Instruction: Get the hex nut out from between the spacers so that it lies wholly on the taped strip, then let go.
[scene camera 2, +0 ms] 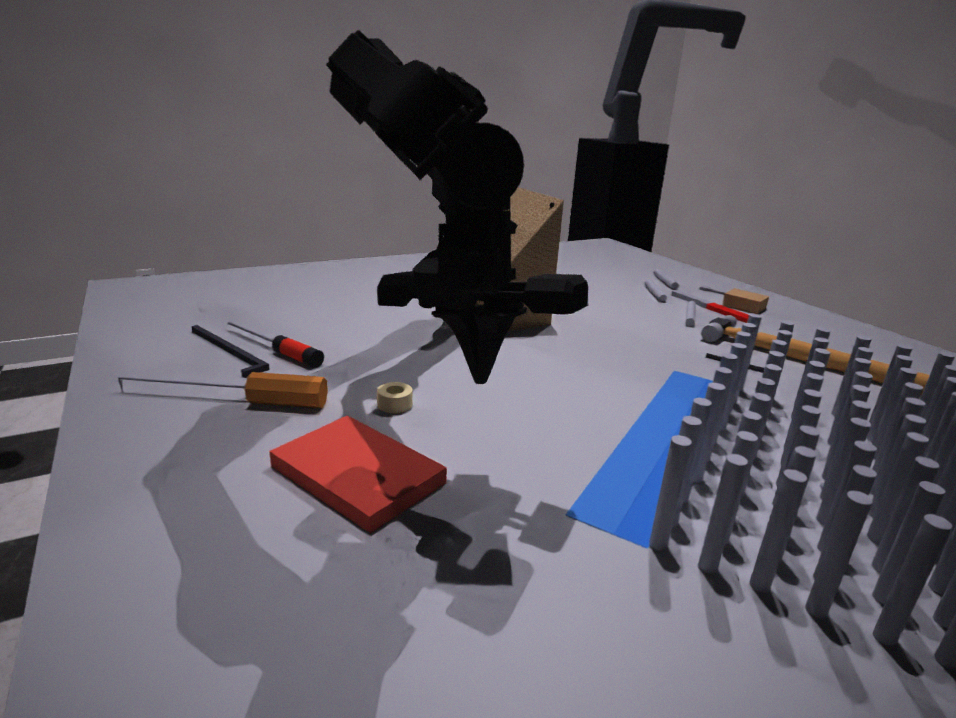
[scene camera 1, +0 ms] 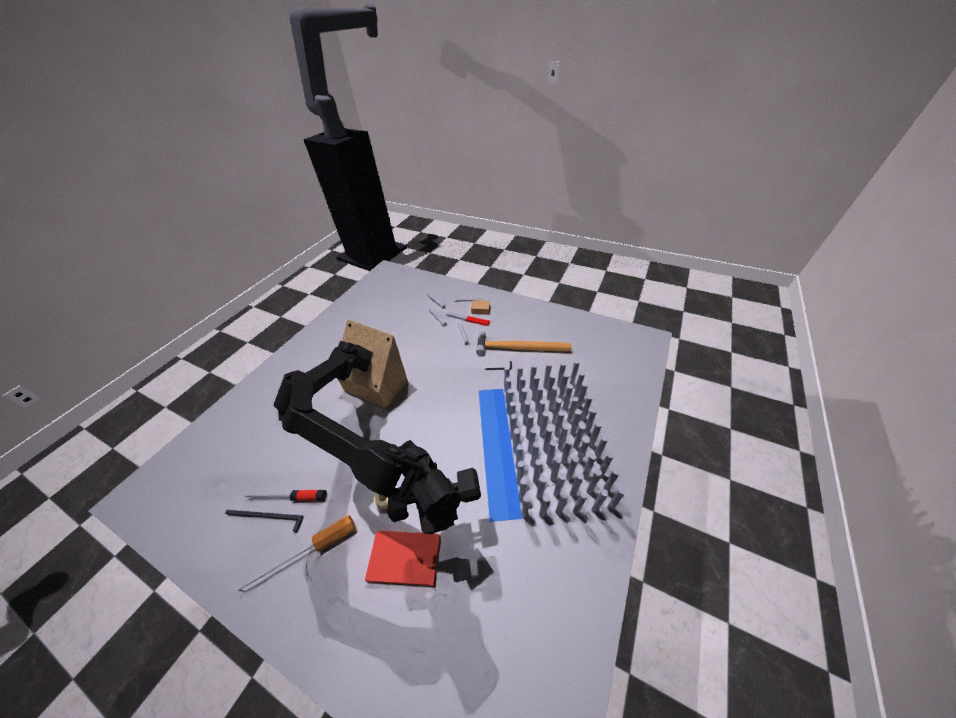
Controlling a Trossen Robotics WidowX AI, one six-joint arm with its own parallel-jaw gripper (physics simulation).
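Observation:
My gripper is shut and empty, pointing down above the table between the red block and the blue taped strip. In scene camera 1 its fingertips are hidden behind its body. The spacers are grey upright rods in rows, to the right of the strip. A small brass-coloured nut-like ring lies flat on the table, left of the strip and away from the spacers; my arm partly covers it in scene camera 1. No hex nut can be made out between the spacers, whose rods hide much of the surface there.
A red block lies near the gripper. An orange screwdriver, a red-black screwdriver and a black hex key lie left. A wooden block and a hammer are farther back.

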